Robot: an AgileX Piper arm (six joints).
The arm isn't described. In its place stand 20 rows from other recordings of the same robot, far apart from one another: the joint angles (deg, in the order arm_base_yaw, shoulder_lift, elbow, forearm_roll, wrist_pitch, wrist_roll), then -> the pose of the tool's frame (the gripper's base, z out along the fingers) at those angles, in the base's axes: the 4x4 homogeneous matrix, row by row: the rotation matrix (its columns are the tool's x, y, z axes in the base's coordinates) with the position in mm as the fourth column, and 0 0 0 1 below.
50.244 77.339 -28.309 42.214 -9.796 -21.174 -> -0.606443 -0.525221 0.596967 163.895; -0.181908 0.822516 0.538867 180.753; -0.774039 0.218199 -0.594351 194.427; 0 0 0 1
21.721 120.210 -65.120 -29.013 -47.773 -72.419 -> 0.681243 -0.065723 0.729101 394.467; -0.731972 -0.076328 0.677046 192.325; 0.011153 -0.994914 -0.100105 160.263; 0 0 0 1
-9.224 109.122 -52.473 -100.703 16.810 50.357 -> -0.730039 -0.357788 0.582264 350.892; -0.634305 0.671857 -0.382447 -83.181; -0.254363 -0.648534 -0.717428 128.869; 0 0 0 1
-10.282 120.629 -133.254 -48.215 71.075 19.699 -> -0.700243 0.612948 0.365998 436.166; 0.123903 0.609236 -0.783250 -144.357; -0.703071 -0.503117 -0.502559 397.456; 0 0 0 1
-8.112 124.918 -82.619 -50.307 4.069 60.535 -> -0.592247 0.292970 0.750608 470.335; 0.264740 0.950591 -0.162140 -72.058; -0.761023 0.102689 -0.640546 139.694; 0 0 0 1
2.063 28.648 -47.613 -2.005 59.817 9.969 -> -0.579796 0.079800 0.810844 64.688; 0.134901 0.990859 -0.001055 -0.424; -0.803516 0.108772 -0.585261 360.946; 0 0 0 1
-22.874 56.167 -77.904 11.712 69.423 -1.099 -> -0.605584 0.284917 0.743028 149.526; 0.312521 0.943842 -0.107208 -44.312; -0.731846 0.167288 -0.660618 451.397; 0 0 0 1
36.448 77.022 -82.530 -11.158 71.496 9.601 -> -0.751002 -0.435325 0.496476 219.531; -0.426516 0.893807 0.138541 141.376; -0.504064 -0.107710 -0.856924 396.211; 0 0 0 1
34.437 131.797 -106.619 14.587 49.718 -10.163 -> -0.763242 -0.620013 0.181786 395.883; -0.536037 0.764714 0.357599 292.642; -0.360730 0.175490 -0.916011 158.565; 0 0 0 1
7.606 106.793 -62.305 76.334 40.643 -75.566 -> -0.739591 -0.541568 0.399637 359.547; -0.144182 0.707463 0.691887 106.118; -0.657432 0.454093 -0.601317 184.979; 0 0 0 1
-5.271 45.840 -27.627 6.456 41.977 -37.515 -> -0.712762 -0.399861 0.576266 132.200; -0.475336 0.879520 0.022359 -5.324; -0.515778 -0.257983 -0.816956 242.226; 0 0 0 1
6.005 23.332 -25.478 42.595 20.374 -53.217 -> -0.065652 -0.356195 0.932102 86.867; -0.217745 0.916720 0.334980 30.698; -0.973795 -0.180969 -0.137744 310.762; 0 0 0 1
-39.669 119.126 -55.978 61.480 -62.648 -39.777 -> -0.197501 0.979703 -0.034270 244.875; 0.169995 -0.000201 -0.985445 -295.337; -0.965451 -0.200452 -0.166505 134.346; 0 0 0 1
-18.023 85.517 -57.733 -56.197 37.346 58.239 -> -0.587142 0.693987 0.416709 281.471; 0.322804 0.672814 -0.665672 -139.819; -0.742335 -0.256329 -0.619059 274.371; 0 0 0 1
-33.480 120.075 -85.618 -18.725 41.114 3.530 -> -0.877889 0.445654 0.175226 352.978; 0.361108 0.856421 -0.368978 -256.485; -0.314503 -0.260646 -0.912771 160.784; 0 0 0 1
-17.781 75.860 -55.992 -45.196 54.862 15.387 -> -0.930357 0.299383 0.211672 225.373; 0.081246 0.731286 -0.677214 -127.726; -0.357539 -0.612854 -0.704681 299.045; 0 0 0 1
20.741 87.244 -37.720 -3.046 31.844 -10.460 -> -0.806732 -0.543993 0.230771 225.968; -0.546821 0.835279 0.057411 82.843; -0.223989 -0.079875 -0.971313 158.376; 0 0 0 1
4.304 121.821 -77.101 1.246 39.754 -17.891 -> -0.915292 -0.359754 0.181158 404.014; -0.360934 0.932183 0.027579 31.675; -0.178794 -0.040143 -0.983067 109.795; 0 0 0 1
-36.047 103.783 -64.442 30.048 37.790 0.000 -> -0.488249 0.737771 0.466162 304.566; 0.844755 0.533640 0.040217 -187.128; -0.219092 0.413429 -0.883785 184.332; 0 0 0 1
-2.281 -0.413 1.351 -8.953 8.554 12.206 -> -0.072730 0.067217 0.995084 56.472; 0.061380 0.996137 -0.062802 -4.358; -0.995461 0.056511 -0.076575 192.287; 0 0 0 1
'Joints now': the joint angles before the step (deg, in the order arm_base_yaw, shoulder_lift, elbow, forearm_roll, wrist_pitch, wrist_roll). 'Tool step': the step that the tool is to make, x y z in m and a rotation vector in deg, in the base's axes. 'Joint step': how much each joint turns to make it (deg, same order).
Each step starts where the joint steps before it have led.
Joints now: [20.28 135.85 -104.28 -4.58 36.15 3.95]
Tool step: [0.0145 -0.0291 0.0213 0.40 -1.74 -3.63]
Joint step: [-3.60 -1.09 -2.69 -0.06 2.00 -0.11]
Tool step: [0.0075 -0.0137 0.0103 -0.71 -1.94 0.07]
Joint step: [-1.67 -0.36 -1.41 -0.29 0.00 -1.89]
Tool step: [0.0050 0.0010 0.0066 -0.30 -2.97 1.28]
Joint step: [0.00 0.02 -1.02 -0.57 -1.86 -1.09]
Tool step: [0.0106 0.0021 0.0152 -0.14 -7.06 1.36]
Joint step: [0.06 -0.01 -1.98 -2.23 -4.83 -0.06]
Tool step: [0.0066 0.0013 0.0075 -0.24 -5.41 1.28]
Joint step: [0.00 0.06 -0.51 -1.97 -4.76 0.02]
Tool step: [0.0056 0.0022 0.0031 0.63 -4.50 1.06]
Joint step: [0.00 0.42 -0.26 -0.84 -4.74 -0.02]
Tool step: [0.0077 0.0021 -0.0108 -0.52 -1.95 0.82]
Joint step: [0.00 2.38 -1.56 -1.33 -2.61 0.12]
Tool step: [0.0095 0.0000 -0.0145 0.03 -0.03 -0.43]
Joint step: [-0.23 3.40 -3.32 -0.50 -0.08 0.62]
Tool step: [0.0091 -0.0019 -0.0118 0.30 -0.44 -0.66]
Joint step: [-0.41 3.10 -3.31 -0.45 -0.24 0.74]
